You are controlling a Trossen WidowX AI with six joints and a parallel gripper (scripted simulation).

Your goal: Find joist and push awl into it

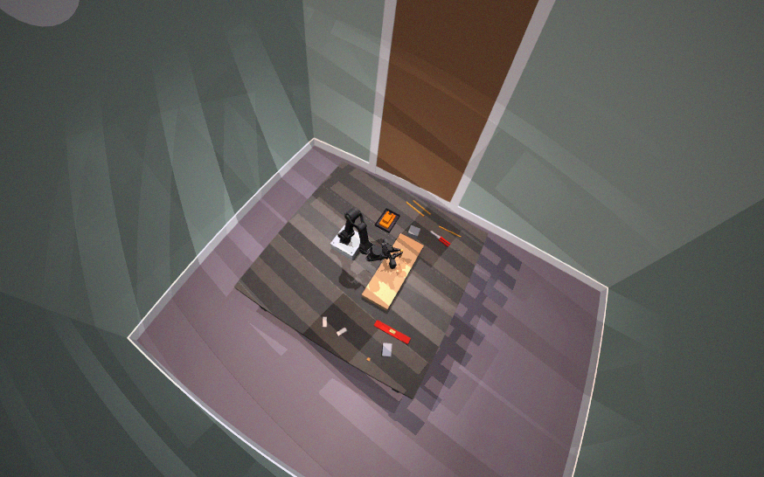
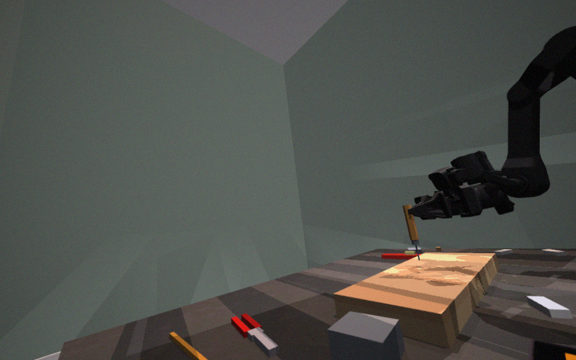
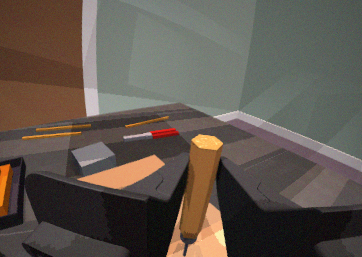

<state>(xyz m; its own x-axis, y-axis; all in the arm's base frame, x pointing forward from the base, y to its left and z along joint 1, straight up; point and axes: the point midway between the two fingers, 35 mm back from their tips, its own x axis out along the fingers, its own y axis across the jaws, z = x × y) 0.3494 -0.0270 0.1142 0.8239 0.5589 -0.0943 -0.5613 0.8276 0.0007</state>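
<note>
Right now my gripper tip is 6 cm above the yellow-handled awl. Round my gripper tip: grey block 27 cm to the left, 16 cm below, 3 cm ahead; dark tray 30 cm to the left, 17 cm below, 17 cm behind; orange stud finder 31 cm to the left, 17 cm behind, 13 cm below.
</note>
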